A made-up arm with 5 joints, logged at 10 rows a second.
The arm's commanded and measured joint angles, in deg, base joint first. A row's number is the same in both.
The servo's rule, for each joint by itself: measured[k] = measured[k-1] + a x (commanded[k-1-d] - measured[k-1]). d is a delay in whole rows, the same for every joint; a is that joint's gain. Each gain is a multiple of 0.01, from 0.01 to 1. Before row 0 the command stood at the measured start. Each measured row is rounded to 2 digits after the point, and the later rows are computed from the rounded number. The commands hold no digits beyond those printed.
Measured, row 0: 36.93 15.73 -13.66 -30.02 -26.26
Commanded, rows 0 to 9: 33.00 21.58 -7.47 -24.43 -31.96; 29.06 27.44 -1.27 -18.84 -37.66; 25.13 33.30 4.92 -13.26 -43.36; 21.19 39.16 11.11 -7.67 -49.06; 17.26 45.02 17.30 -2.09 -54.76; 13.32 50.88 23.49 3.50 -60.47; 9.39 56.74 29.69 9.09 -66.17; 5.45 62.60 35.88 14.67 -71.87; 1.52 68.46 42.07 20.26 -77.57; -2.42 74.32 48.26 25.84 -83.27
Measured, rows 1 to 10: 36.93 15.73 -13.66 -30.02 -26.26; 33.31 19.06 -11.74 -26.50 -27.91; 29.40 23.84 -8.49 -21.67 -30.74; 25.47 29.23 -4.33 -16.37 -34.40; 21.53 34.89 0.46 -10.89 -38.65; 17.60 40.66 5.68 -5.35 -43.32; 13.66 46.49 11.20 0.23 -48.29; 9.73 52.33 16.93 5.81 -53.48; 5.79 58.18 22.80 11.39 -58.81; 1.86 64.04 28.77 16.98 -64.25
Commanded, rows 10 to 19: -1.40 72.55 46.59 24.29 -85.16; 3.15 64.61 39.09 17.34 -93.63; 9.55 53.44 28.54 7.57 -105.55; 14.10 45.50 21.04 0.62 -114.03; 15.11 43.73 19.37 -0.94 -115.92; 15.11 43.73 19.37 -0.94 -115.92; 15.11 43.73 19.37 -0.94 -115.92; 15.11 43.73 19.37 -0.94 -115.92; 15.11 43.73 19.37 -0.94 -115.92; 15.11 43.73 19.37 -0.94 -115.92
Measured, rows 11 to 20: -2.08 69.90 34.81 22.56 -69.77; -1.45 71.41 38.46 23.65 -74.23; 2.78 67.53 38.66 19.67 -79.86; 9.01 59.50 35.52 12.05 -87.31; 13.69 51.52 31.03 4.85 -95.06; 15.00 47.08 27.42 1.20 -101.11; 15.10 45.17 24.92 -0.15 -105.40; 15.11 44.35 23.20 -0.65 -108.45; 15.11 44.00 22.01 -0.83 -110.62; 15.11 43.85 21.19 -0.90 -112.16
